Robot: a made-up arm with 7 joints. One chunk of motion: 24 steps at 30 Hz.
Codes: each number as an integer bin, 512 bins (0 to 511) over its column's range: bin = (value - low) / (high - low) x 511, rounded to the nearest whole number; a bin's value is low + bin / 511 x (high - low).
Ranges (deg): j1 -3..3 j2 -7..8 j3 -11..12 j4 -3..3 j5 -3..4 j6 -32..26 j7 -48..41
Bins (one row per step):
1: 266 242 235 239 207 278 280
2: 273 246 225 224 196 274 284
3: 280 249 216 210 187 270 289
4: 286 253 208 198 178 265 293
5: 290 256 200 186 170 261 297
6: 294 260 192 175 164 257 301
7: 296 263 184 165 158 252 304
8: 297 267 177 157 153 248 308
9: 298 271 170 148 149 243 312
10: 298 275 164 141 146 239 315
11: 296 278 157 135 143 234 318
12: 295 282 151 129 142 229 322
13: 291 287 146 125 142 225 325
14: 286 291 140 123 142 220 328
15: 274 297 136 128 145 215 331
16: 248 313 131 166 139 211 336
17: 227 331 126 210 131 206 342
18: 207 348 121 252 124 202 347
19: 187 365 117 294 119 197 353
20: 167 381 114 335 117 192 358
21: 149 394 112 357 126 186 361
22: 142 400 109 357 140 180 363
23: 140 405 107 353 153 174 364
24: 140 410 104 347 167 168 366
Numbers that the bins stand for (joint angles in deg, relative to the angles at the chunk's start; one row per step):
1: 0.12 0.10 -0.42 -0.19 -0.16 -0.45 0.77
2: 0.21 0.22 -0.87 -0.37 -0.32 -0.90 1.46
3: 0.29 0.31 -1.28 -0.53 -0.44 -1.35 2.33
4: 0.36 0.43 -1.64 -0.68 -0.56 -1.92 3.03
5: 0.41 0.51 -2.00 -0.82 -0.67 -2.38 3.73
6: 0.45 0.63 -2.36 -0.95 -0.75 -2.83 4.42
7: 0.48 0.72 -2.72 -1.06 -0.84 -3.40 4.95
8: 0.49 0.84 -3.03 -1.16 -0.90 -3.85 5.64
9: 0.50 0.95 -3.35 -1.26 -0.96 -4.42 6.34
10: 0.50 1.07 -3.62 -1.34 -1.00 -4.87 6.86
11: 0.48 1.16 -3.93 -1.41 -1.04 -5.44 7.39
12: 0.46 1.28 -4.20 -1.49 -1.05 -6.01 8.08
13: 0.42 1.42 -4.43 -1.53 -1.05 -6.46 8.60
14: 0.36 1.54 -4.70 -1.56 -1.05 -7.03 9.13
15: 0.22 1.72 -4.88 -1.50 -1.01 -7.60 9.65
16: -0.09 2.19 -5.10 -1.05 -1.10 -8.05 10.52
17: -0.33 2.72 -5.33 -0.53 -1.21 -8.62 11.57
18: -0.57 3.22 -5.55 -0.04 -1.30 -9.07 12.44
19: -0.80 3.71 -5.73 0.45 -1.37 -9.64 13.48
20: -1.04 4.18 -5.87 0.93 -1.40 -10.21 14.35
21: -1.25 4.57 -5.96 1.19 -1.27 -10.89 14.87
22: -1.33 4.74 -6.09 1.19 -1.08 -11.57 15.22
23: -1.36 4.89 -6.18 1.14 -0.90 -12.25 15.40
24: -1.36 5.04 -6.32 1.07 -0.71 -12.93 15.75

